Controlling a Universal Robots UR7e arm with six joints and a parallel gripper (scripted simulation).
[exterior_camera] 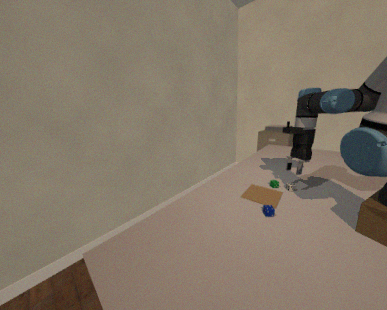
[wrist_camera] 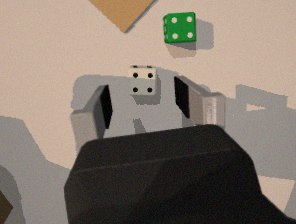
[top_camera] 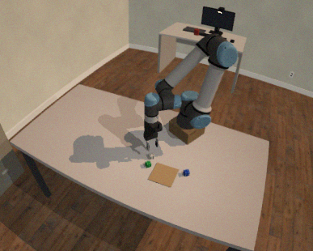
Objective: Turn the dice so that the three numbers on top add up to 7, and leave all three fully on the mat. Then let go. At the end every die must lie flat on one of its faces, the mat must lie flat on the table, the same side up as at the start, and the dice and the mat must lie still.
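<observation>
The white die is 90 mm below my hand. Round my hand: blue die: 60 mm ahead, 230 mm to the left, 90 mm below; green die: 70 mm ahead, 90 mm below; tan mat: 100 mm ahead, 110 mm to the left, 110 mm below.
</observation>
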